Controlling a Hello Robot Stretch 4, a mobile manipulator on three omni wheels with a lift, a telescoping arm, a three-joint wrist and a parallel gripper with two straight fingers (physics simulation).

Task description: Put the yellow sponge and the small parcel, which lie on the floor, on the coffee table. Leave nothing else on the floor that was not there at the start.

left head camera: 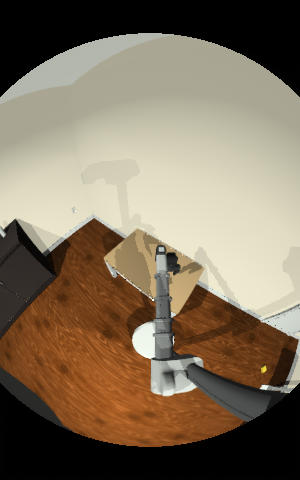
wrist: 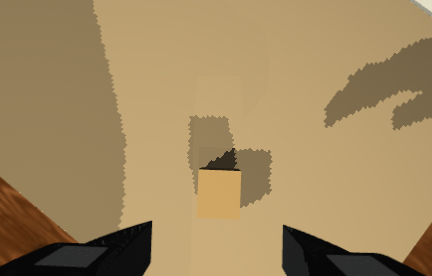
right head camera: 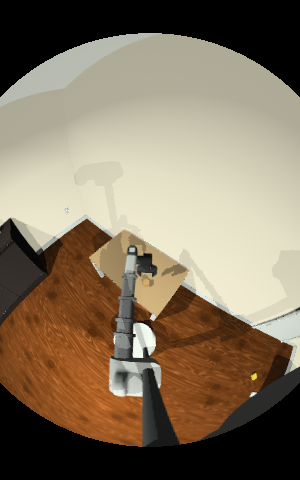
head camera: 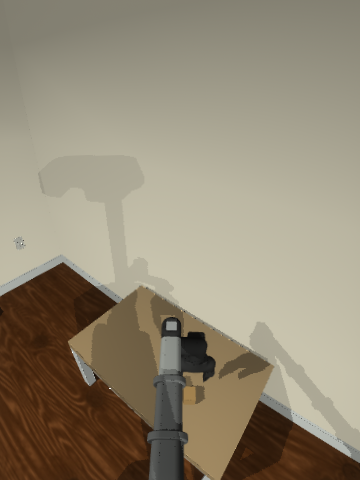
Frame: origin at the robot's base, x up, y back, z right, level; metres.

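Where they show: gripper, between the fingertips: (wrist: 216,243) (right head camera: 146,275) (head camera: 192,378); robot's base, origin of its link: (left head camera: 152,338) (right head camera: 135,339).
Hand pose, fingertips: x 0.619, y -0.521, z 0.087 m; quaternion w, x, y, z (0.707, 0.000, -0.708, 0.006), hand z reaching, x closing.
Note:
Each offset is from my fingertips to the top centre of the thing. "*": to the spot under its first point. Level surfaces: height alone.
The small parcel @[dx -0.146, dy -0.008, dz +0.001 m] (head camera: 189,395) (right head camera: 146,282) (wrist: 219,194), a light orange-brown box, sits on the coffee table @[dx -0.196 m] (head camera: 225,415) (left head camera: 187,290) (right head camera: 162,300) (wrist: 310,180). My gripper (wrist: 216,243) is open and empty, above the table top; in the wrist view the parcel lies ahead of the gap between the fingertips, apart from both fingers. In the head camera view the black wrist hangs over the table and the fingers are hard to make out. The yellow sponge (left head camera: 263,369) (right head camera: 254,376) lies on the wooden floor at the far right.
The table stands near the wall (head camera: 225,200). A dark cabinet @[* dx -0.118, dy +0.076, dz -1.587 m] (left head camera: 25,270) (right head camera: 20,270) stands at the left. A small white object (right head camera: 253,394) shows near the sponge in the right head camera view. The arm (head camera: 168,410) reaches over the table's front edge.

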